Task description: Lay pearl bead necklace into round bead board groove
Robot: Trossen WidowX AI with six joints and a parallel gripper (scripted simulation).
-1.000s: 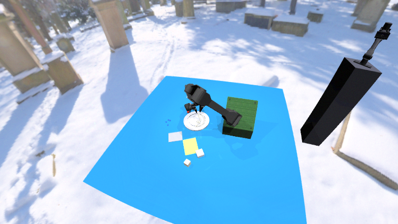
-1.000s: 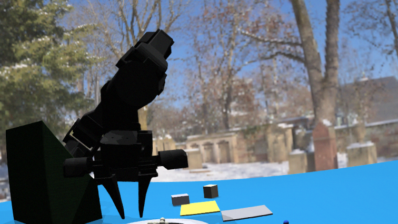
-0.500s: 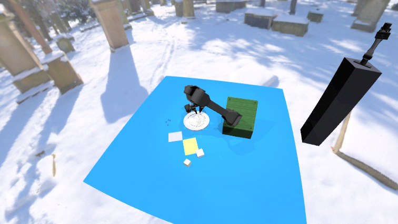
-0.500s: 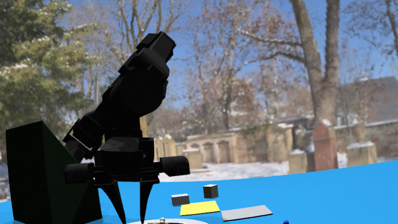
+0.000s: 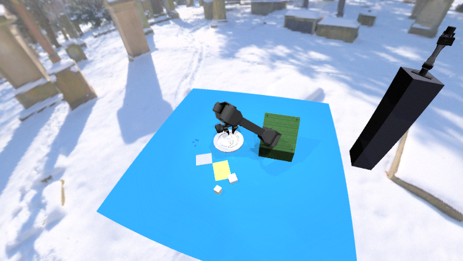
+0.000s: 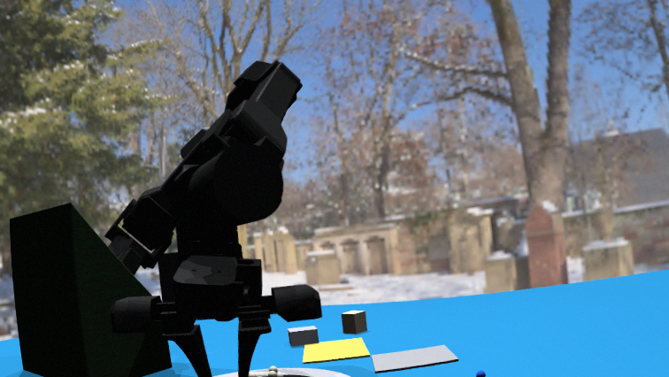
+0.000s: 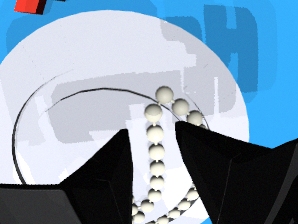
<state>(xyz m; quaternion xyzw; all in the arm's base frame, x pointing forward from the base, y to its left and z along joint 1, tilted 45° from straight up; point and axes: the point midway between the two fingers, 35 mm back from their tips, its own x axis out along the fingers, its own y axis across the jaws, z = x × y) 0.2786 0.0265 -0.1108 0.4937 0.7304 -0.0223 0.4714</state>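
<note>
Right now the round white bead board is 50 mm to the left of my gripper tip and 10 mm below it. The rest, counted from my gripper tip: yellow tile 50 mm behind, 270 mm to the left, 20 mm below; red object 110 mm ahead, 60 mm to the right, 20 mm below; grey tile 90 mm ahead, 230 mm to the left, 20 mm below.
</note>
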